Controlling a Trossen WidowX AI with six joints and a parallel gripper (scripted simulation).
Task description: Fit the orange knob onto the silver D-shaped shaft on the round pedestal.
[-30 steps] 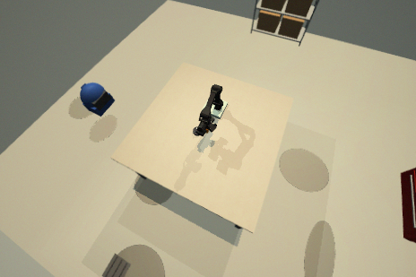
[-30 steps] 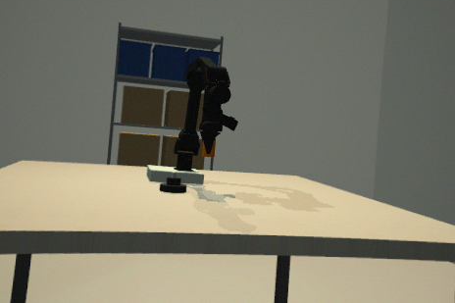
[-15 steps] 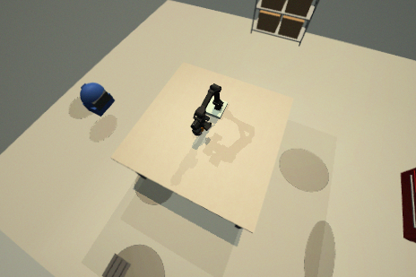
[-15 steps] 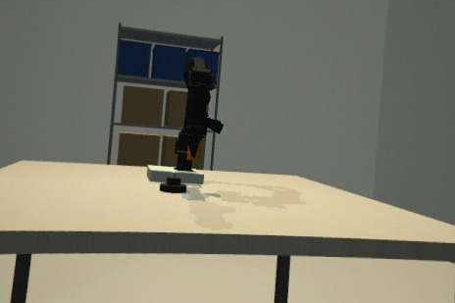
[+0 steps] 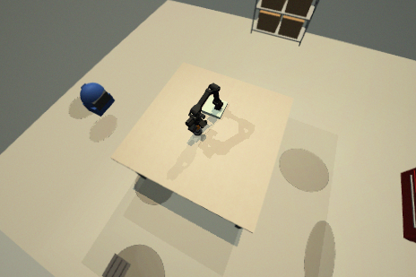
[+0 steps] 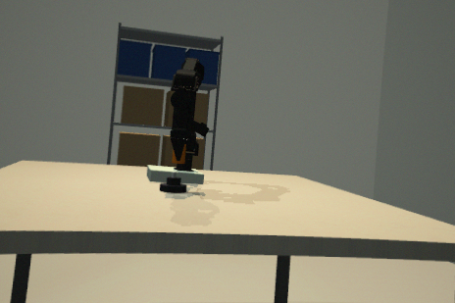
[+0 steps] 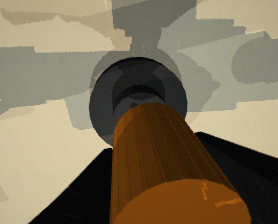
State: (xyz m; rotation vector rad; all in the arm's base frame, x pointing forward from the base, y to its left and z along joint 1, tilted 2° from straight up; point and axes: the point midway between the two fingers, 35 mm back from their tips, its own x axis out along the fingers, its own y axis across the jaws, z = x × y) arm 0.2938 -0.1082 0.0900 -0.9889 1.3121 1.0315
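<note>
The round pedestal is 1 cm to the right of my gripper tip and 7 cm below it. The rest, counted from my gripper tip: orange knob: 3 cm above.
</note>
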